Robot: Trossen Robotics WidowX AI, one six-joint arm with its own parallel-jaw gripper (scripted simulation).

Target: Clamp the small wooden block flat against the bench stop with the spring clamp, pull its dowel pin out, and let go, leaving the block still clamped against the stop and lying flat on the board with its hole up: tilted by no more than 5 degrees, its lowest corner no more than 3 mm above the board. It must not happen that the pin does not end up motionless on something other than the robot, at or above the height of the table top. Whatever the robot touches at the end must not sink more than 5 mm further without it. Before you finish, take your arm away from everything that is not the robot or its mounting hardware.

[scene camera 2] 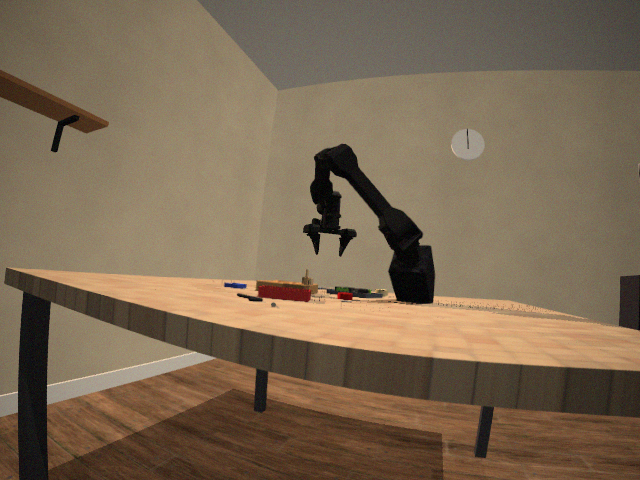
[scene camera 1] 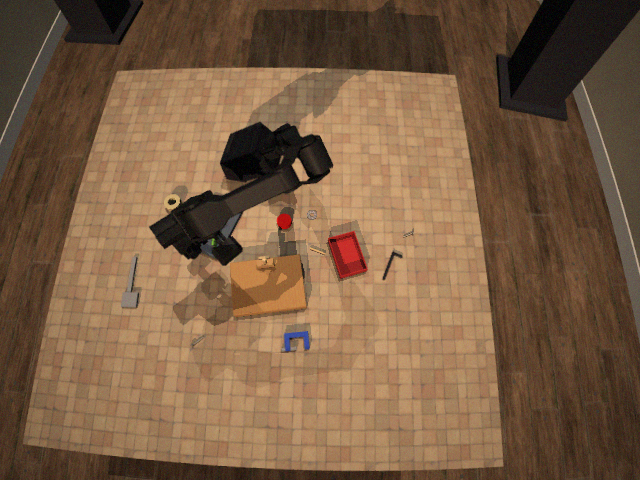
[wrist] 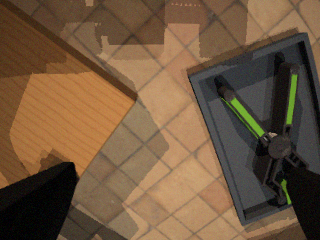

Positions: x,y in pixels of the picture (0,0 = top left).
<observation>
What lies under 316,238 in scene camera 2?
My gripper.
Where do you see a grey tray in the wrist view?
254,82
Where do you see a red bin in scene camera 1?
346,251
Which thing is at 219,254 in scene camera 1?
My gripper.
</observation>
